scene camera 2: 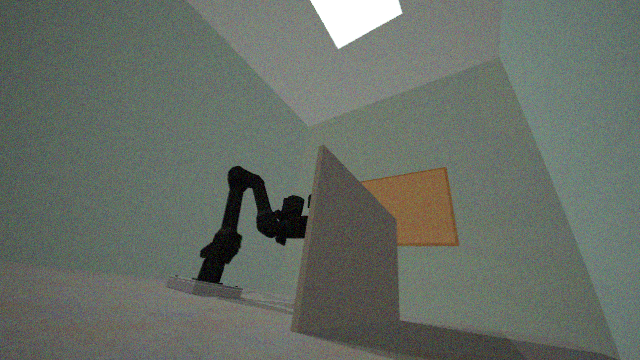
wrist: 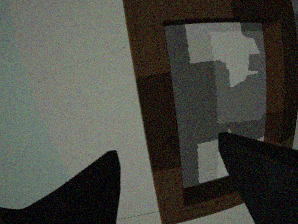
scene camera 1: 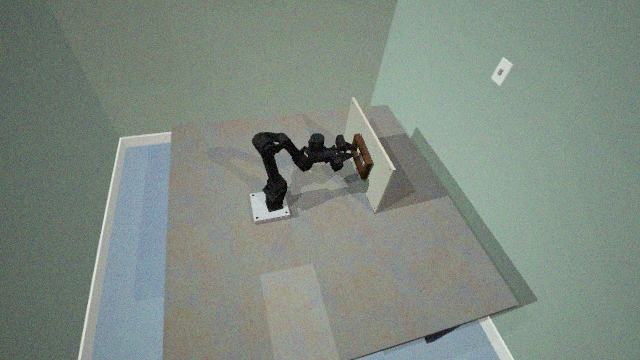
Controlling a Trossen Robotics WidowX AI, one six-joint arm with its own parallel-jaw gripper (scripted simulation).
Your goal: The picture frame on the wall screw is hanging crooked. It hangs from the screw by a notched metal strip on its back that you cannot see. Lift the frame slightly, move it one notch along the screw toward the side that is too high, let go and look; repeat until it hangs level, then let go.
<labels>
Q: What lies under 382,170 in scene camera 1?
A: A white wall panel.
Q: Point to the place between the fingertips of the gripper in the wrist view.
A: At 169,150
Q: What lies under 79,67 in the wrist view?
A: A white wall panel.
</labels>
